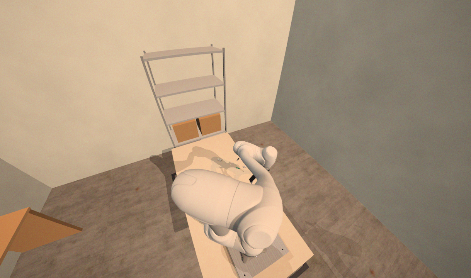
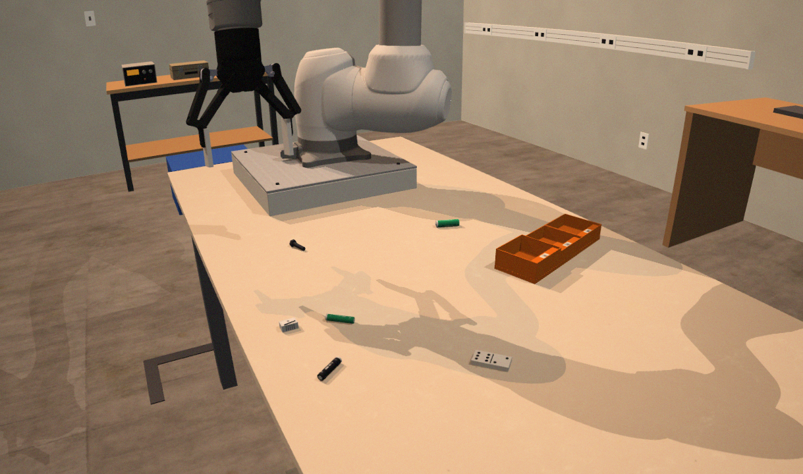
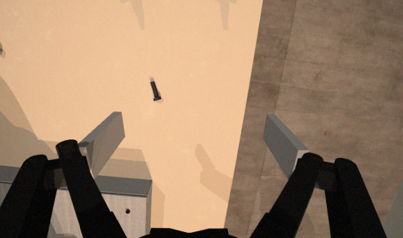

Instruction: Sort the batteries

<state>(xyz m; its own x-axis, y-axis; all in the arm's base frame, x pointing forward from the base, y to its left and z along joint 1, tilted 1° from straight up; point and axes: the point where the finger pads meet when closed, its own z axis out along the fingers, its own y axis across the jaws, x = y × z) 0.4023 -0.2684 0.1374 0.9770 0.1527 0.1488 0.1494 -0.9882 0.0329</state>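
My gripper is now 230 mm short of the orange three-compartment tray, 500 mm to the right of it and 180 mm above it. From my hand the other things lie so: small black bolt 70 mm to the left, 190 mm below; then small grey ribbed block 270 mm ahead, 10 mm to the right, 190 mm below; then green battery 40 mm ahead, 380 mm to the left, 190 mm below.
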